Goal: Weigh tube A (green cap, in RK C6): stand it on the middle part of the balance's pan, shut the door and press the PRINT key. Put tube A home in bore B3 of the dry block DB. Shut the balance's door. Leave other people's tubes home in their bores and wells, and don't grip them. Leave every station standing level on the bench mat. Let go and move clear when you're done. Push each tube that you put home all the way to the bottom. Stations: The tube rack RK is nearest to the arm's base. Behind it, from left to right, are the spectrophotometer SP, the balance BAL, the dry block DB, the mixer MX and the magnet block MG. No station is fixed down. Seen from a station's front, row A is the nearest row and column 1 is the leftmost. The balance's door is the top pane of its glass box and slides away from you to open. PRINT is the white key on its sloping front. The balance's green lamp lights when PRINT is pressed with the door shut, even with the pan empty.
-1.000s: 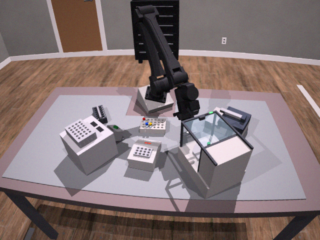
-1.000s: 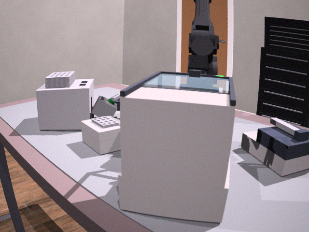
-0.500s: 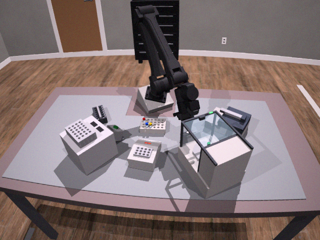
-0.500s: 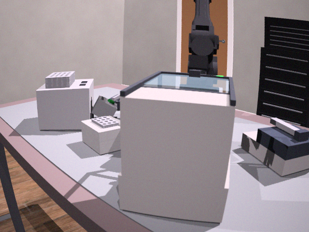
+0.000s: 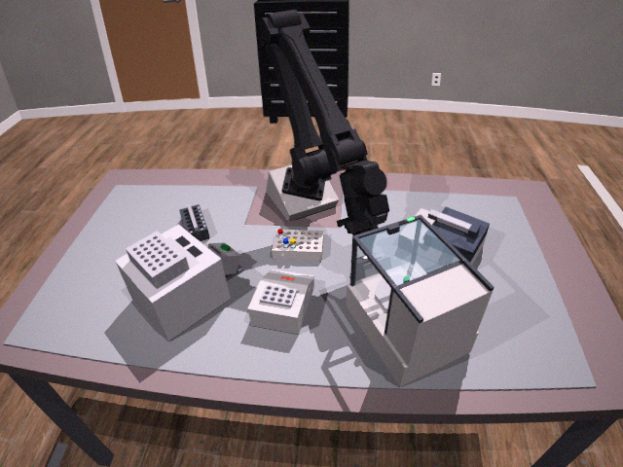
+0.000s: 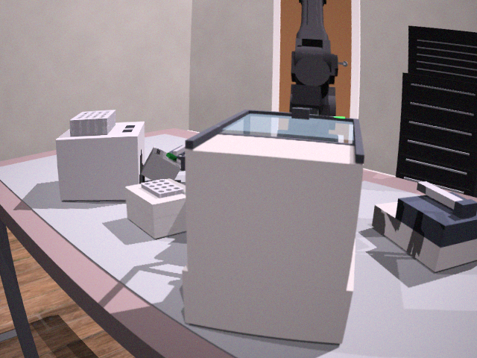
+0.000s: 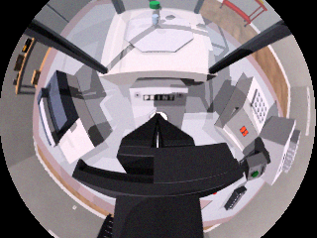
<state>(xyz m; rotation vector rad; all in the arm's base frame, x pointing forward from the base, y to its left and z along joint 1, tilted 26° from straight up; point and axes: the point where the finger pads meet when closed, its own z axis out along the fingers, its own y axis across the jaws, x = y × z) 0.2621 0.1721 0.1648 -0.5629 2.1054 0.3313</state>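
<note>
Right now the glass door pane is 10 cm ahead of my hand, 6 cm to the left of it and 13 cm above it. Also, from my hand: dry block 13 cm ahead, 18 cm to the right, 4 cm below; then spectrophotometer 14 cm behind, 20 cm to the left, 1 cm below; then tube rack RK 8 cm behind, 19 cm to the right, 6 cm below.
</note>
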